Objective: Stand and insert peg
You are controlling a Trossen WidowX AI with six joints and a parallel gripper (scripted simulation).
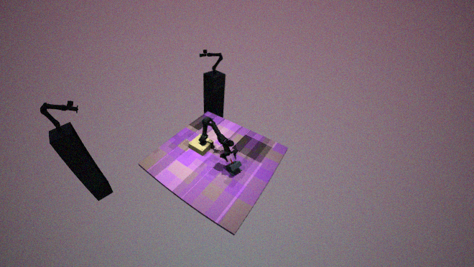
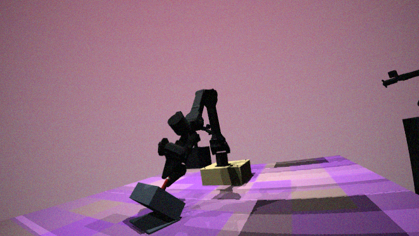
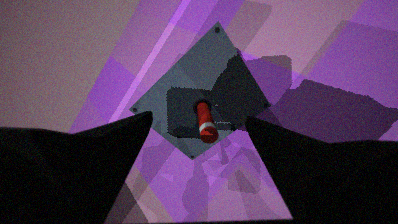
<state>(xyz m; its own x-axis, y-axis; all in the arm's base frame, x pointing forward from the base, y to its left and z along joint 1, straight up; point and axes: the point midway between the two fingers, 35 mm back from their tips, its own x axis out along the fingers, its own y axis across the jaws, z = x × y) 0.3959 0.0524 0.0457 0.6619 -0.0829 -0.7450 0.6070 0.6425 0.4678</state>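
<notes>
My gripper tip is now right at the red peg. The rest, counted from my gripper tip: dark sloped panel 4 cm ahead, 1 cm to the right, 5 cm below.
</notes>
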